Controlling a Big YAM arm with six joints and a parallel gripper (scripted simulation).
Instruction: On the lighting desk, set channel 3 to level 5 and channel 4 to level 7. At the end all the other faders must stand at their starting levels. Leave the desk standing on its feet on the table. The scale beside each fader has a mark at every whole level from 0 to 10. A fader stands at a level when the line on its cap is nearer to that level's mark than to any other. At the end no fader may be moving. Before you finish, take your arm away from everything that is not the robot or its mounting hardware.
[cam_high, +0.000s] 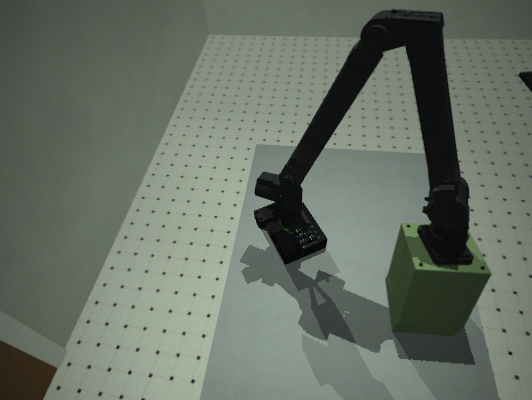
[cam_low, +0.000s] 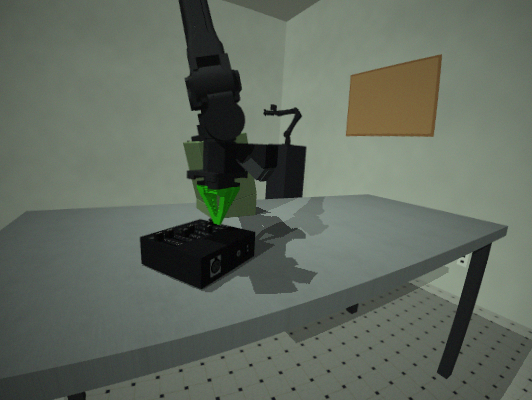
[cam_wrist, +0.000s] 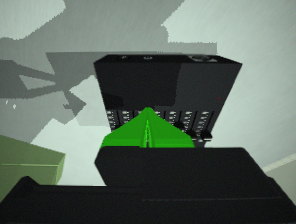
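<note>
Now: the channel 3 fader cap 2 cm below my hand, 2 cm behind it and 1 cm to the right of it. The rest, counted from my hand: channel 4 fader cap: 4 cm to the right, 3 cm behind, 2 cm below.
</note>
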